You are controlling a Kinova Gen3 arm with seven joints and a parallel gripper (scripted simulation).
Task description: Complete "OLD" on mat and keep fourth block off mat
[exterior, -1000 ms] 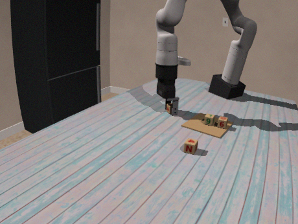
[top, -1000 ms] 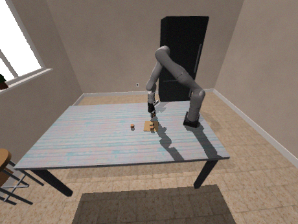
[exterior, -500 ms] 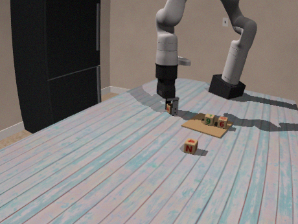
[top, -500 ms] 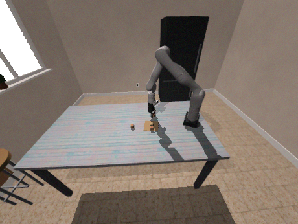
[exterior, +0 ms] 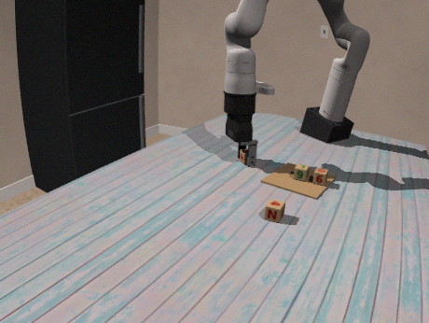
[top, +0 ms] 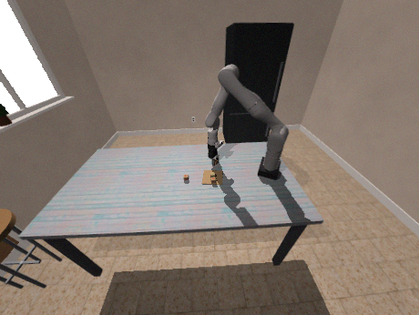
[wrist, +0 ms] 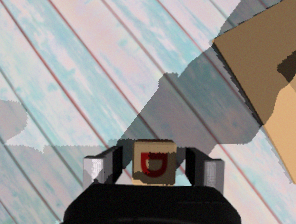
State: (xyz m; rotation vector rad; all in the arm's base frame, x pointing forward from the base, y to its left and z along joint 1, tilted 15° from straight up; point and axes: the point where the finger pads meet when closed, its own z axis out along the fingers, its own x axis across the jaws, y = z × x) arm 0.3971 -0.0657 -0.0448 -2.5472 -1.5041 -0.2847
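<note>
My hand is right at the red d block. From my hand the other things lie so: green l block (16 cm to the left); tan mat (16 cm to the left, 2 cm below); red o block (21 cm to the left, 1 cm behind).
</note>
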